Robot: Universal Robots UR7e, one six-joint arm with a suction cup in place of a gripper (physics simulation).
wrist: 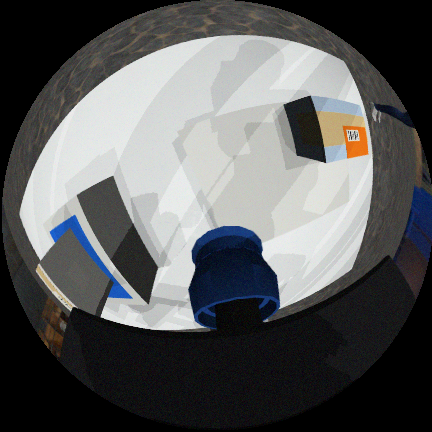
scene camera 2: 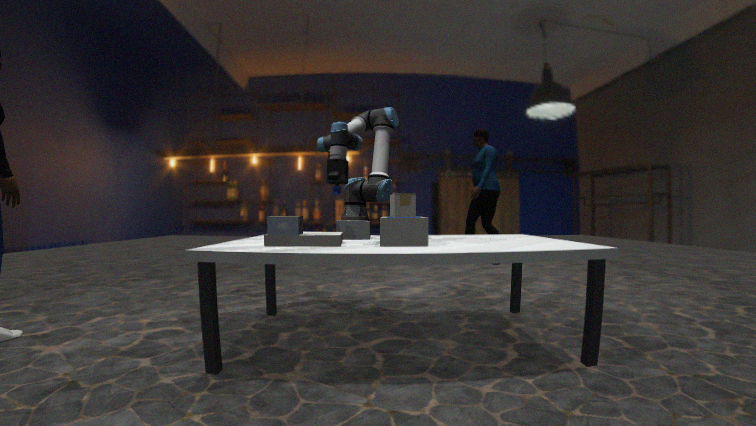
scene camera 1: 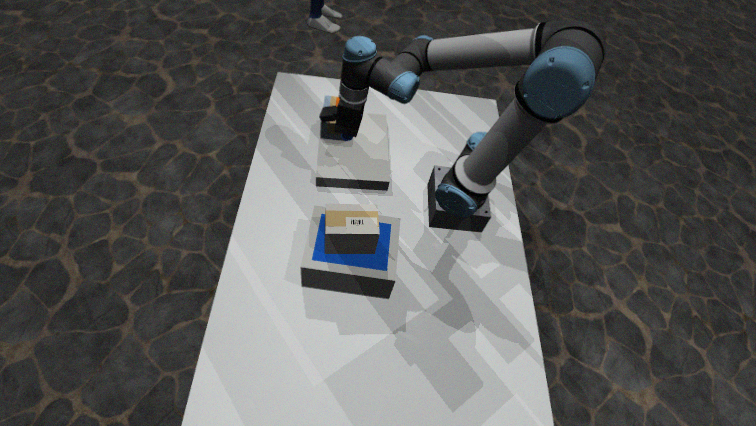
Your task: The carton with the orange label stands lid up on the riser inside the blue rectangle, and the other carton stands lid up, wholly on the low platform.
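Observation:
The carton with the orange label [scene camera 1: 331, 100] [scene camera 2: 284, 225] [wrist: 327, 130] stands lid up at the far-left end of the low platform [scene camera 1: 353, 169] [scene camera 2: 312, 240] [wrist: 235, 190]. In scene camera 1 the arm's tool hides part of it. The other carton [scene camera 1: 351, 240] [scene camera 2: 403, 205] [wrist: 75, 270], with tan tape and a white label on top, stands lid up on the riser [scene camera 1: 346, 281] [scene camera 2: 403, 231] [wrist: 135, 255], inside the blue rectangle [scene camera 1: 338, 259] [wrist: 120, 291]. My suction gripper [scene camera 1: 347, 137] [scene camera 2: 336, 190] [wrist: 227, 240] is open, with nothing on its cup. It hangs above the platform, apart from both cartons.
The arm's base block [scene camera 1: 459, 221] [scene camera 2: 352, 229] stands on the white table [scene camera 1: 275, 359] [scene camera 2: 476, 257] beside the platform and riser. The riser is taller than the platform, with a gap between them. A person [scene camera 2: 484, 174] stands beyond the table.

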